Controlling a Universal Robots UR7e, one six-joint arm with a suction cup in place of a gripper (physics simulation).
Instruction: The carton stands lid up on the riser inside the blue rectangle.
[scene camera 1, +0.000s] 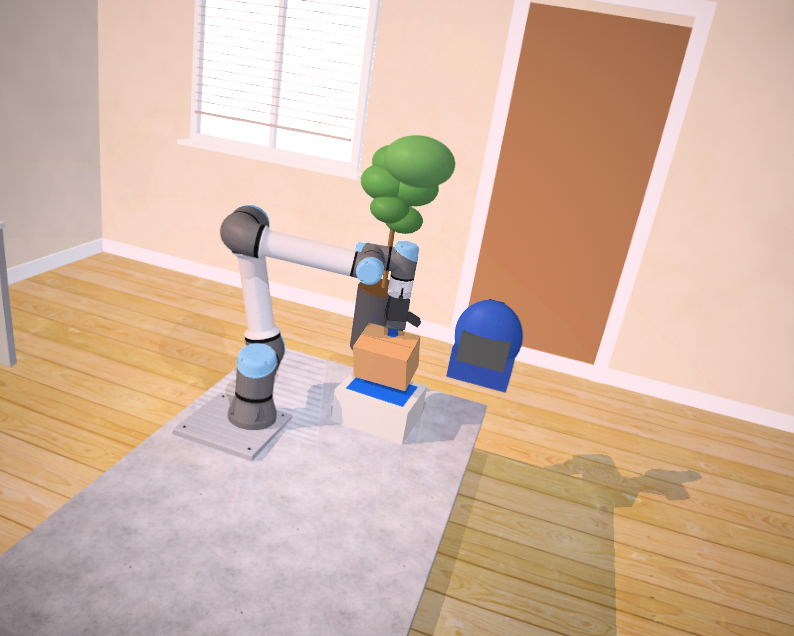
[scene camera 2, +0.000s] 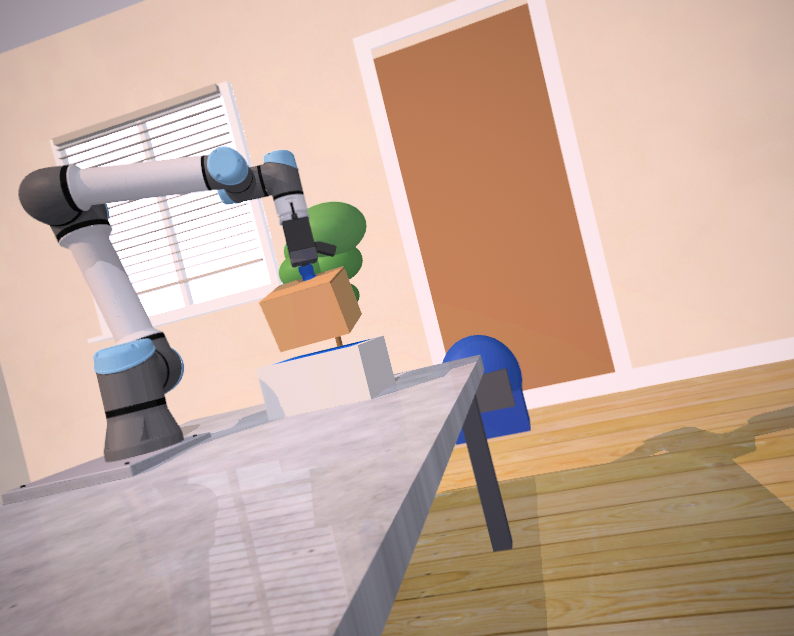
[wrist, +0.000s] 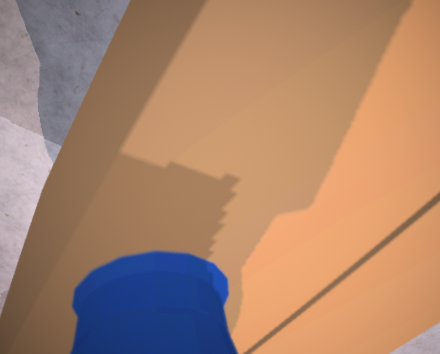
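Seen in the pictures: hand, its tool point: (scene camera 1: 392, 337) (scene camera 2: 309, 282) (wrist: 174, 278); arm's base, origin of its link: (scene camera 1: 252, 417) (scene camera 2: 145, 450).
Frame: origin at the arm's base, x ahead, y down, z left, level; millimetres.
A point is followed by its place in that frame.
Observation:
The orange-brown carton (scene camera 1: 381, 361) {x 361, y -226, z 138 mm} (scene camera 2: 308, 311) {x 371, y -204, z 143 mm} (wrist: 280, 125) {x 420, y -287, z 228 mm} hangs from my blue suction cup (scene camera 1: 393, 331) (scene camera 2: 306, 271) (wrist: 155, 305), which touches its top face. A dark seam line crosses that top face in the wrist view. The carton is lid up and looks slightly tilted. It hangs a little above the white riser (scene camera 1: 371, 414) {x 363, y -58, z 90 mm} (scene camera 2: 318, 380) {x 370, y -50, z 89 mm}, with a narrow gap showing in scene camera 2. The blue rectangle (scene camera 1: 381, 392) {x 373, y -105, z 159 mm} on the riser's top shows in front of the carton's lower edge in scene camera 1; its rear part is hidden.
The riser stands on the grey table (scene camera 1: 265, 530) {x 227, y 15, z -434 mm} (scene camera 2: 165, 543) {x 375, y 15, z -606 mm}, beside the arm's base plate (scene camera 1: 218, 433) {x -52, y -5, z -130 mm} (scene camera 2: 132, 463) {x 74, y -5, z -167 mm}. A potted plant (scene camera 1: 419, 160) (scene camera 2: 338, 225) stands behind the carton. A blue rounded object (scene camera 1: 490, 324) (scene camera 2: 480, 351) with a grey panel stands past the table's edge.

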